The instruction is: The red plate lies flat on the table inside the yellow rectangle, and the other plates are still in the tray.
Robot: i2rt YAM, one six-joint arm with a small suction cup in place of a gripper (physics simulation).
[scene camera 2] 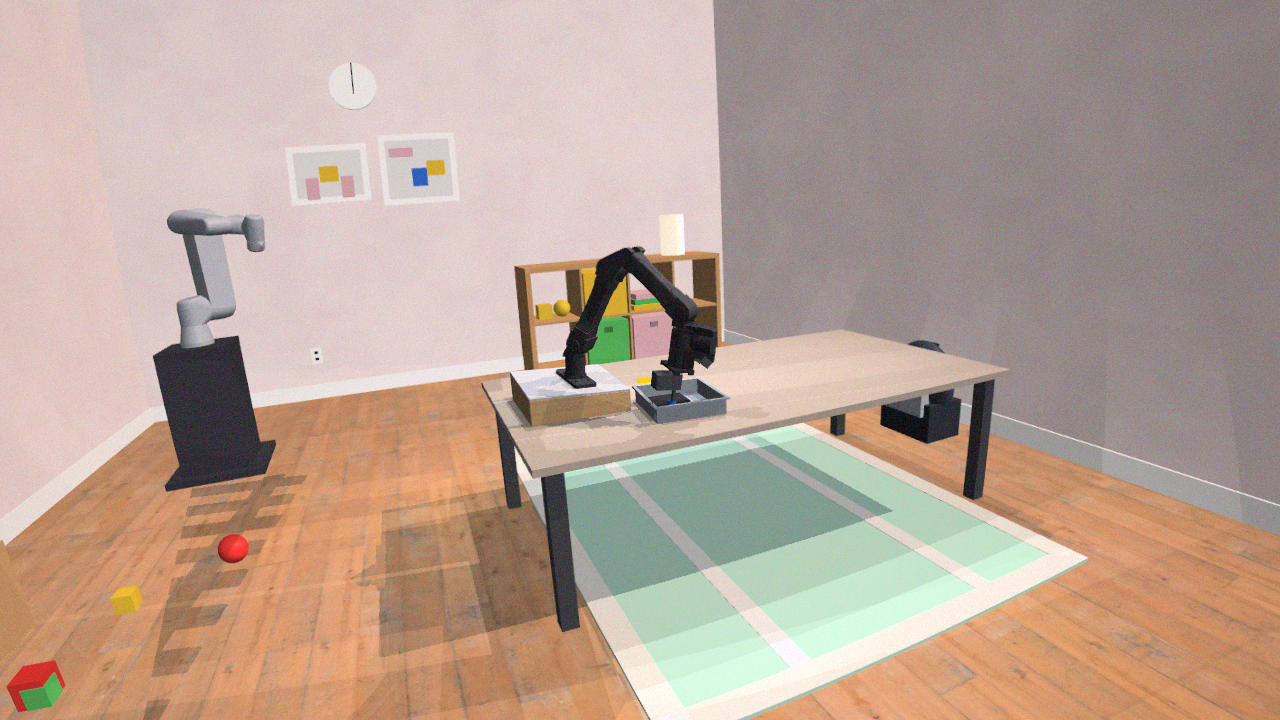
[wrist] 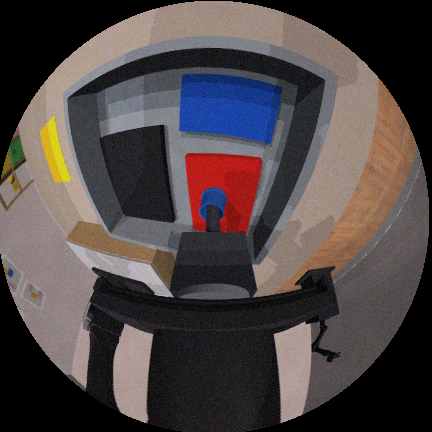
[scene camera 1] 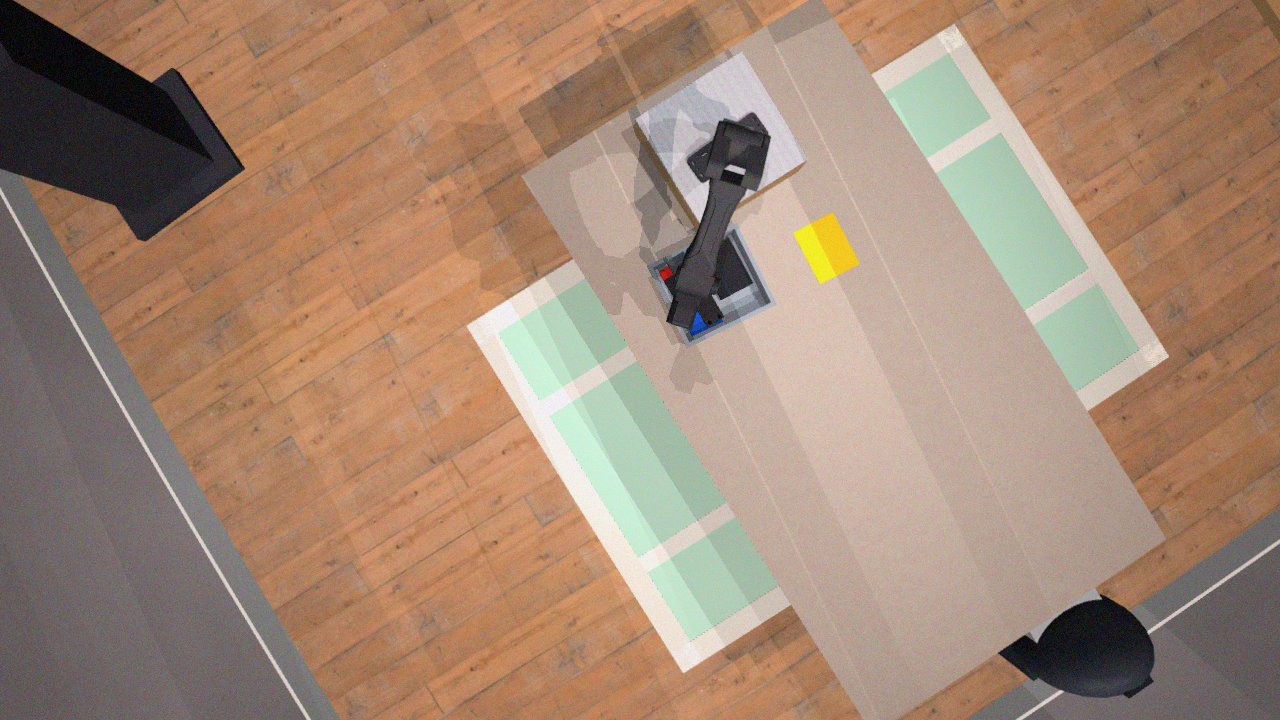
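Where they show: end effector, tool point: (wrist: 212,194); arm's base, origin of the base link: (scene camera 2: 575,379) (wrist: 119,279).
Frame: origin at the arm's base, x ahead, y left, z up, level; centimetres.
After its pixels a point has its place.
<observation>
A grey tray (scene camera 1: 757,300) {x 34.3, y -13.8, z -7.7 cm} (scene camera 2: 690,412) {x 22.1, y -33.3, z -6.0 cm} (wrist: 201,42) stands on the table near the arm's base. In it lie a red plate (wrist: 238,173) {x 23.1, y -28.8, z -6.6 cm} (scene camera 1: 665,273) {x 15.2, y -29.0, z -6.6 cm}, a blue plate (wrist: 229,109) {x 29.5, y -28.1, z -6.7 cm} (scene camera 1: 697,323) {x 30.2, y -29.9, z -6.7 cm} and a black plate (wrist: 137,173) {x 23.9, y -17.0, z -6.7 cm} (scene camera 1: 736,273) {x 25.7, y -14.4, z -6.7 cm}. My suction cup (wrist: 212,199) (scene camera 2: 667,385) is down inside the tray and rests on the near part of the red plate, which lies flat in the tray. The arm hides most of the red plate in the overhead view. The yellow rectangle (scene camera 1: 826,247) {x 33.7, y 8.8, z -8.0 cm} (wrist: 54,151) {x 33.6, y 6.6, z -7.9 cm} (scene camera 2: 642,380) {x 28.7, y 12.0, z -7.9 cm} is on the table beside the tray, with nothing on it.
The arm stands on a wood-sided block (scene camera 1: 765,97) {x -4.6, y 14.6, z 0.9 cm} (scene camera 2: 573,405) {x -6.2, y -14.8, z -3.6 cm} (wrist: 116,246) {x 12.1, y -7.2, z -3.3 cm} right next to the tray. The table (scene camera 1: 895,447) {x 85.4, y -7.1, z -8.0 cm} runs long past the rectangle; its edge lies close beyond the tray's blue-plate side. A shelf unit (scene camera 2: 527,313) stands behind the table.
</observation>
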